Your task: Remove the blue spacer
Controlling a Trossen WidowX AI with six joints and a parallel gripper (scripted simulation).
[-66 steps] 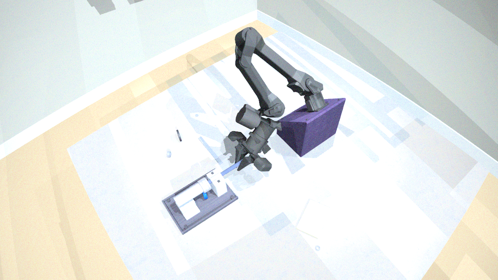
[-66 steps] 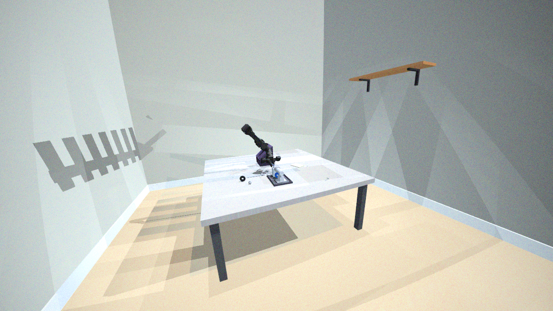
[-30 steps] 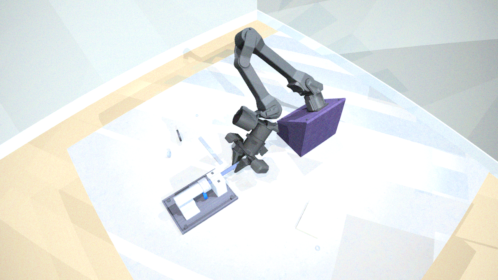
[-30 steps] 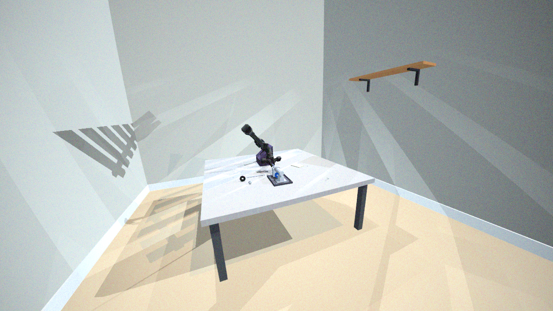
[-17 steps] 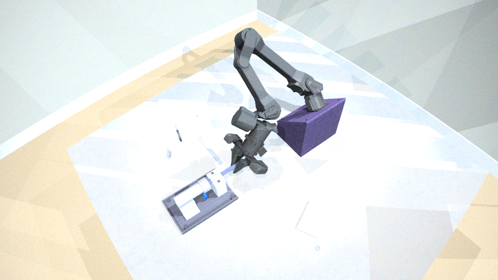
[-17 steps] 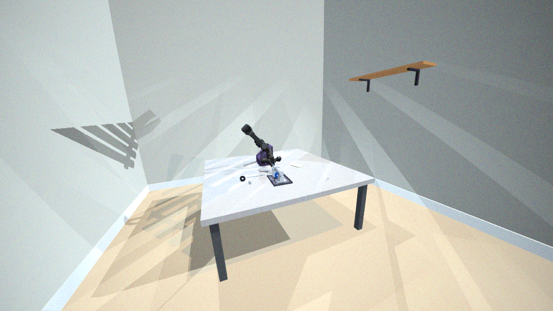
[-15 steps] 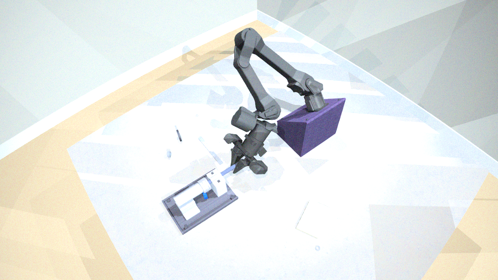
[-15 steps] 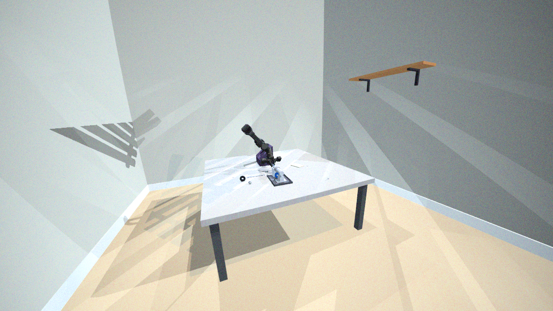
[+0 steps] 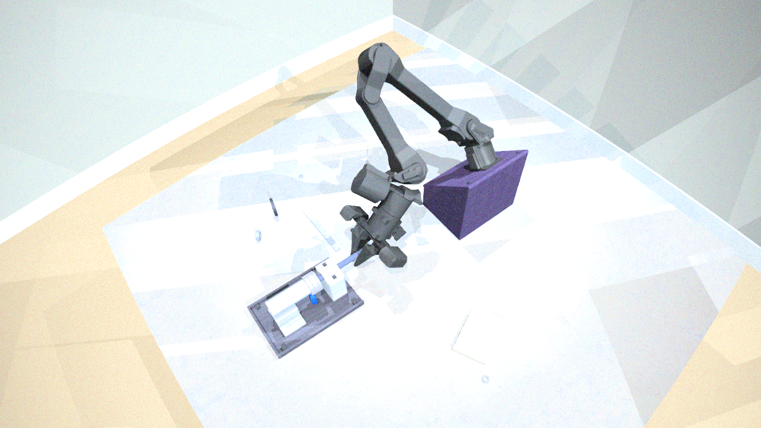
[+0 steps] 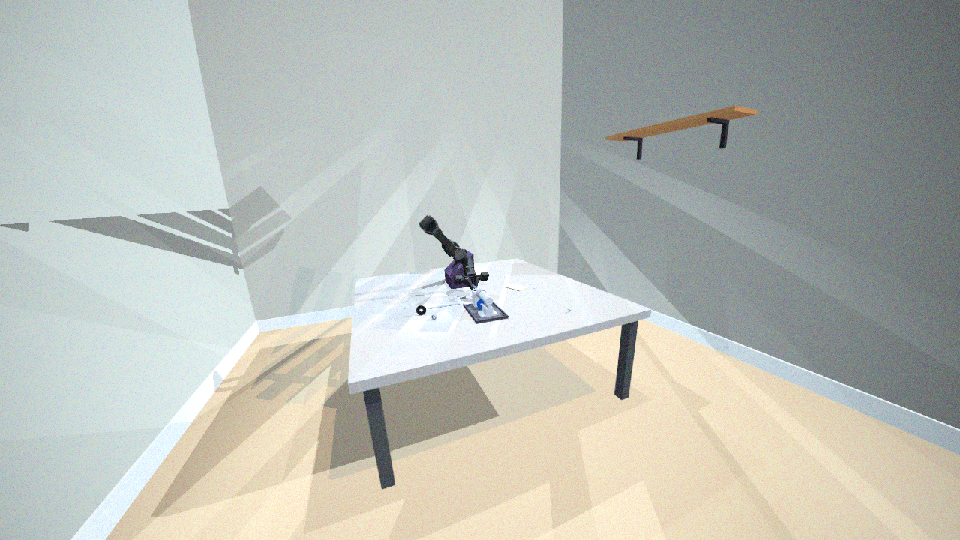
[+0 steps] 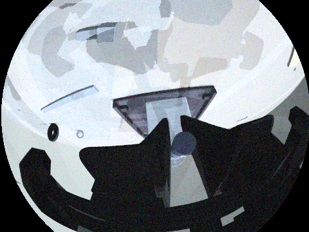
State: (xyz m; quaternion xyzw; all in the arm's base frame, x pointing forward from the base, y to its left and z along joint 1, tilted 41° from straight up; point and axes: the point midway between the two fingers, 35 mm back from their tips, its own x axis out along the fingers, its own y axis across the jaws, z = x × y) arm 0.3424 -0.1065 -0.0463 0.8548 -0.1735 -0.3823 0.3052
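My gripper tip is 60 mm short of the shaft and 30 mm below it. Also, from my gripper tip: blue spacer: 110 mm ahead, 10 mm to the right, 20 mm below; black ring: 40 mm ahead, 290 mm to the right, 30 mm below; thin metal strip: 20 mm behind, 160 mm to the right, 50 mm below.
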